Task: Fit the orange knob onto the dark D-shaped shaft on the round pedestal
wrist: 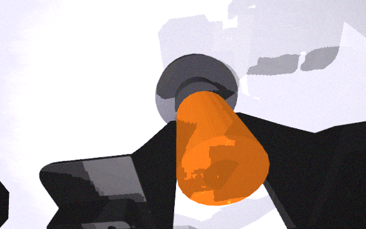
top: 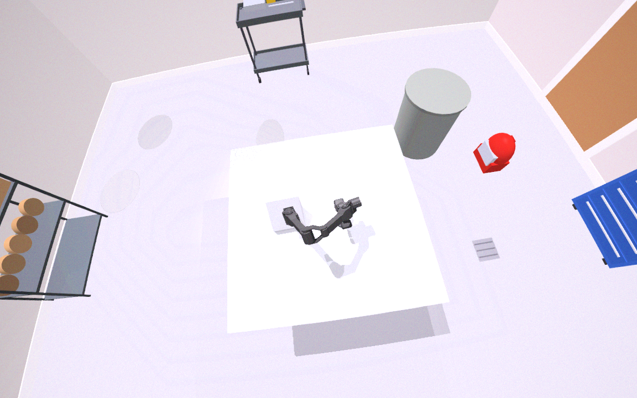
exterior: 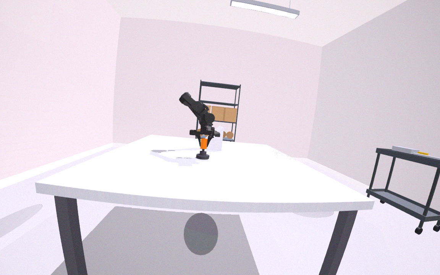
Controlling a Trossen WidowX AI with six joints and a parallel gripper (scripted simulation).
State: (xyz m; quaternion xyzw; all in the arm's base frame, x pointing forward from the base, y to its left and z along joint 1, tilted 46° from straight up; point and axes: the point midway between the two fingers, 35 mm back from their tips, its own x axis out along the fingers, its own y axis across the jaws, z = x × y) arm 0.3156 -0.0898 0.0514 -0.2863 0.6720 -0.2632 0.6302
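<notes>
Right now the orange knob is 20 mm above my gripper tip. Round my gripper tip: dark round pedestal: 40 mm below.
</notes>
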